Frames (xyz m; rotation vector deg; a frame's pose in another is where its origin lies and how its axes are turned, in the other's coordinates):
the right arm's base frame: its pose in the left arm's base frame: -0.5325 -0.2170 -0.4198 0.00 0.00 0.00
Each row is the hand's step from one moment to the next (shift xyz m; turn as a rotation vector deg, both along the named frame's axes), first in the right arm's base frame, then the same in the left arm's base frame.
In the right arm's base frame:
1: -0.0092 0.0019 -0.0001 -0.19 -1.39 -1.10
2: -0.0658 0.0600 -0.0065 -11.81 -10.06 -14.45
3: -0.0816 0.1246 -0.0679 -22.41 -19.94 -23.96
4: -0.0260 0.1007 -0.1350 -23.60 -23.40 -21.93
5: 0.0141 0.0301 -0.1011 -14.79 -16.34 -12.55
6: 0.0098 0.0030 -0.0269 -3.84 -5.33 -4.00
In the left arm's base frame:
1: -0.0092 0.0019 -0.0001 -0.19 -1.39 -1.10
2: -0.0658 0.0600 -0.0065 -11.81 -10.06 -14.45
3: -0.0816 0.1246 -0.0679 -22.41 -19.94 -23.96
4: -0.0260 0.1007 -0.1350 -23.60 -23.40 -21.93
5: 0.0141 0.0301 -0.1011 -14.79 -16.34 -12.55
6: 0.0098 0.0030 -0.0269 -3.84 -5.33 -4.00

